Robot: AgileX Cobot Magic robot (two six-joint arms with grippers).
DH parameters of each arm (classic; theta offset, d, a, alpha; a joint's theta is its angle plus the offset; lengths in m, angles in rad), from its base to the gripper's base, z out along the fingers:
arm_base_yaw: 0 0.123 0 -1.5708
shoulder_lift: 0.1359 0 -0.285 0
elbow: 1.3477 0 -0.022 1.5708
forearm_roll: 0 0.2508 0 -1.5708
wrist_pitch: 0 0 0.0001 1.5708
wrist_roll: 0 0.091 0 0
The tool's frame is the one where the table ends.
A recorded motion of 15 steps. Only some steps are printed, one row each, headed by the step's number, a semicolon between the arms.
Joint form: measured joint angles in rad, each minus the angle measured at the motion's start. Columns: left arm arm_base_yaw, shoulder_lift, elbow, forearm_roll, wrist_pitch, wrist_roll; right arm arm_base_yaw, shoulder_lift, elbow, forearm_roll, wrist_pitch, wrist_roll.
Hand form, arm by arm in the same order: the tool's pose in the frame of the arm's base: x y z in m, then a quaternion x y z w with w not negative. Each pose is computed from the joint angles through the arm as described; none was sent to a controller.
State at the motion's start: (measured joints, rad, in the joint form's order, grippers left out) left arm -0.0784 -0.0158 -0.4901 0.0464 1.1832 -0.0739; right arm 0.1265 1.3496 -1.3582 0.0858 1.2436 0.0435
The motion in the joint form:
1: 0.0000 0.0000 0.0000 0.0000 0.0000 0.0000; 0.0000 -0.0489 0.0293 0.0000 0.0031 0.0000
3: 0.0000 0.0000 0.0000 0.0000 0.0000 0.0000; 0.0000 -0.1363 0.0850 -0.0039 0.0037 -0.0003
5: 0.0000 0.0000 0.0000 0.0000 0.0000 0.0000; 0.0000 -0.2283 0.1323 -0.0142 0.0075 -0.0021
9: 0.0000 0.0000 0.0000 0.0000 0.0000 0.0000; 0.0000 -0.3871 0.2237 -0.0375 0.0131 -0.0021
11: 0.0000 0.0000 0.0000 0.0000 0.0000 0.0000; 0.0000 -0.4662 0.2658 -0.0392 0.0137 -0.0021
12: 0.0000 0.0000 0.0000 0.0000 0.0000 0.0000; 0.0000 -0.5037 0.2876 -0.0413 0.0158 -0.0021
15: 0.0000 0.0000 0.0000 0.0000 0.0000 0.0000; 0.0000 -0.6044 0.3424 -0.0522 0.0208 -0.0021
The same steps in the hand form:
1: -0.0114 0.0048 0.2649 -0.00040 0.88194 -0.01281 0.47120; 0.2442 0.0385 0.3741 -0.03599 0.97440 0.06099 0.21337
3: -0.0114 0.0048 0.2649 -0.00040 0.88194 -0.01281 0.47120; 0.2207 0.0352 0.3787 -0.03685 0.97094 0.06037 0.22864
5: -0.0114 0.0048 0.2649 -0.00040 0.88194 -0.01281 0.47120; 0.1961 0.0312 0.3843 -0.03884 0.96608 0.05679 0.24892
9: -0.0114 0.0048 0.2649 -0.00040 0.88194 -0.01281 0.47120; 0.1546 0.0239 0.3859 -0.04013 0.95808 0.04775 0.27964
11: -0.0114 0.0048 0.2649 -0.00040 0.88194 -0.01281 0.47120; 0.1345 0.0212 0.3854 -0.04036 0.95278 0.04837 0.29706
12: -0.0114 0.0048 0.2649 -0.00040 0.88194 -0.01281 0.47120; 0.1251 0.0198 0.3840 -0.04048 0.95073 0.04787 0.30361
15: -0.0114 0.0048 0.2649 -0.00040 0.88194 -0.01281 0.47120; 0.1007 0.0157 0.3796 -0.04064 0.94435 0.04406 0.32342

